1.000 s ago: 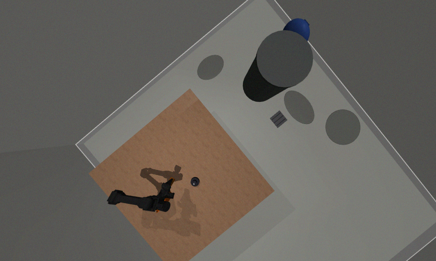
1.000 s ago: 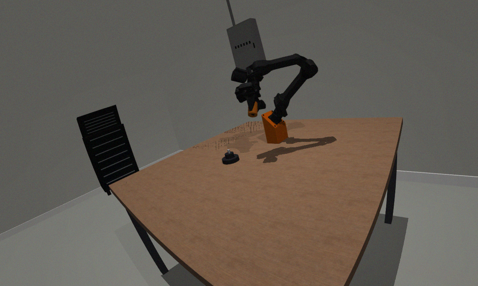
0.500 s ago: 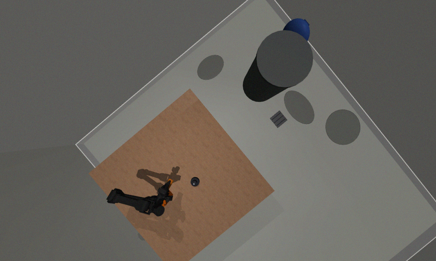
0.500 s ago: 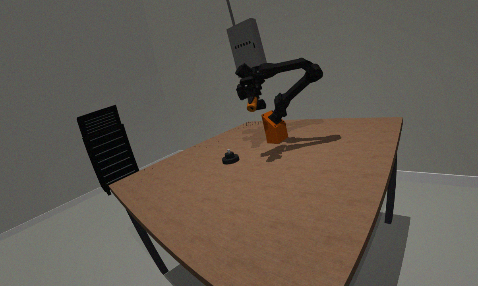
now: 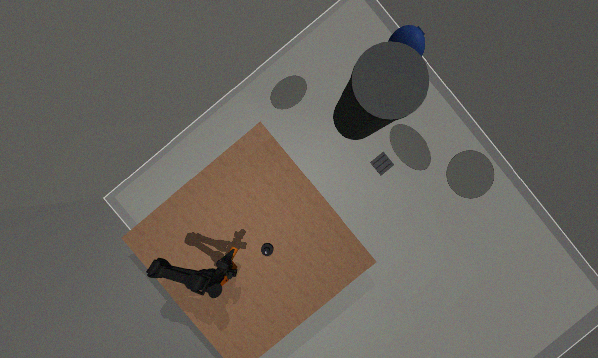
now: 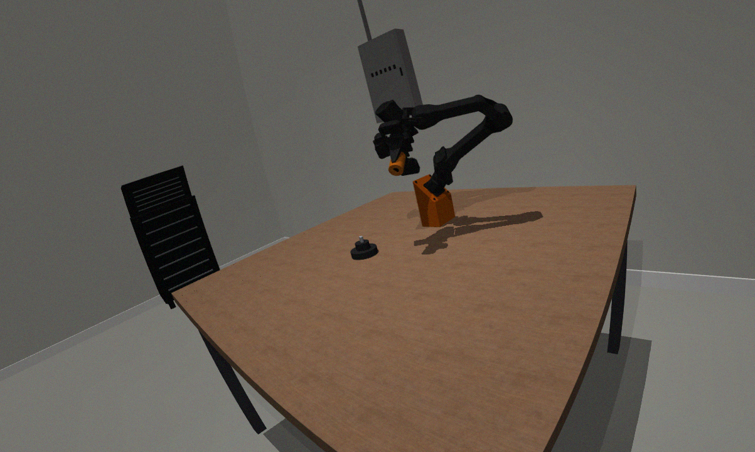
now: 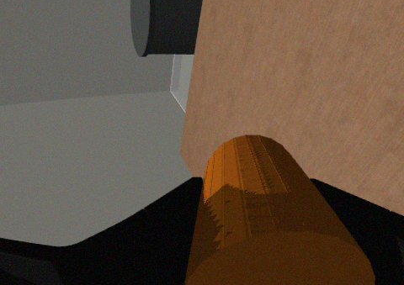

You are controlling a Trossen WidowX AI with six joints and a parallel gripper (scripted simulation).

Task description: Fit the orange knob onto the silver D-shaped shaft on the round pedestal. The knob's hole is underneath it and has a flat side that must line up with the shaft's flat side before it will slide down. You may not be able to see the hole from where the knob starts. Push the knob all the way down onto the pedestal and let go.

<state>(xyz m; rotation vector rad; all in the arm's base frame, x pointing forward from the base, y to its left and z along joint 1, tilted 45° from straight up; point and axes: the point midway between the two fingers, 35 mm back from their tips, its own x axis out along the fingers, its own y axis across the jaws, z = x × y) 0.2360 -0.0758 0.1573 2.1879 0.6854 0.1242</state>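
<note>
Right now the orange knob is 3 cm behind my gripper tip, 2 cm above it and 1 cm to the right of it. Also, from my gripper tip: round black pedestal 22 cm below, 18 cm to the right, 2 cm ahead.
</note>
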